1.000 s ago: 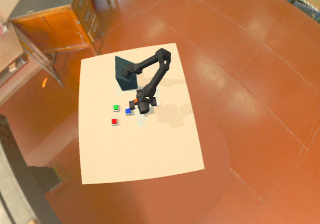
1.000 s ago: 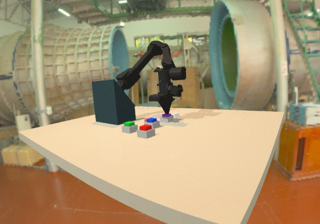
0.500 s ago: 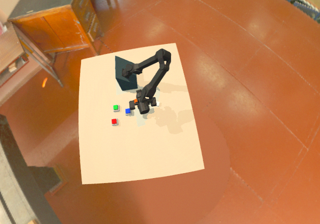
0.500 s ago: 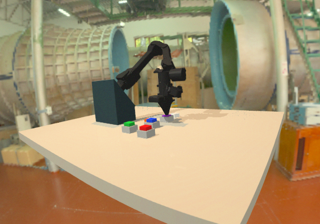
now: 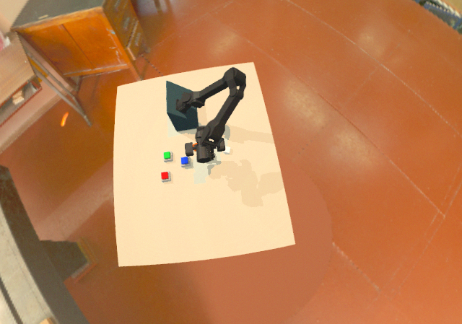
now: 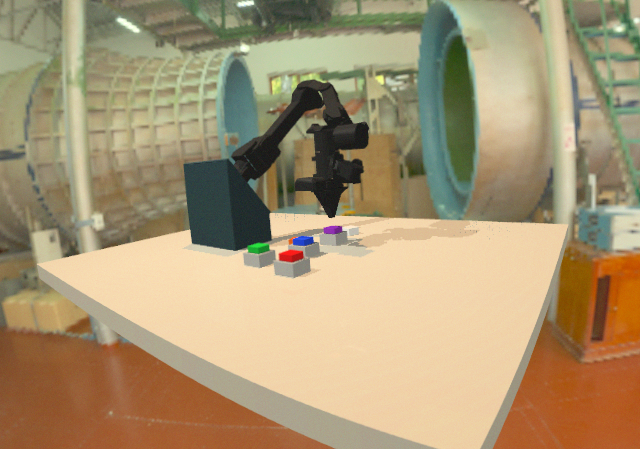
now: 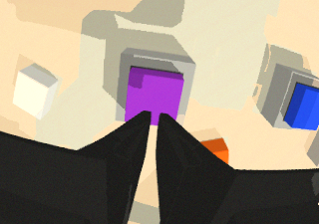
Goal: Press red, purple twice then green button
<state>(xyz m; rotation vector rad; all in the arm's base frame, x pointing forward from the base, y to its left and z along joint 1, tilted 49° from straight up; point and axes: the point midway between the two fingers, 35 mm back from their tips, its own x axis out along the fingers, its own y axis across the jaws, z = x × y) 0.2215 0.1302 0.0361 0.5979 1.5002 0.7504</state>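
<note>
Right now the purple button is 3 cm below my gripper tip. Round my gripper tip: blue button: 12 cm to the right, 3 cm below, 2 cm ahead; green button: 21 cm to the right, 3 cm below, 2 cm behind; white block: 10 cm to the left, 5 cm below, 3 cm behind.
</note>
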